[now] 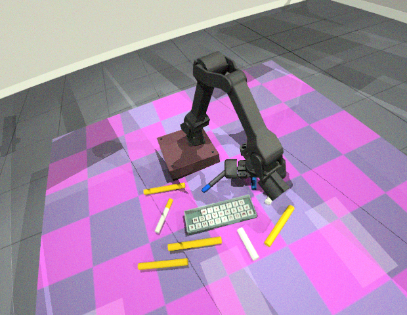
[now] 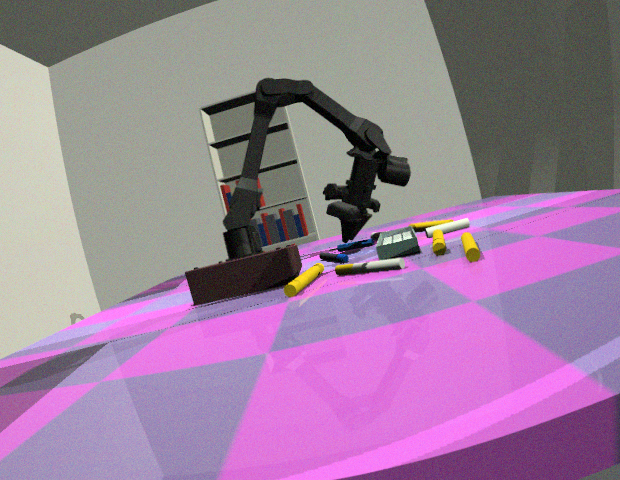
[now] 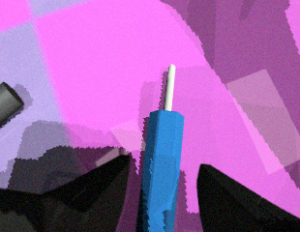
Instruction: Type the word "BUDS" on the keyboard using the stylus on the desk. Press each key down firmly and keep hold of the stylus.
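My gripper tip is now 10 mm past the blue stick and 10 mm above it. Also, from my gripper tip: blue-tipped stick: 10 mm behind, 150 mm to the right, 10 mm below.
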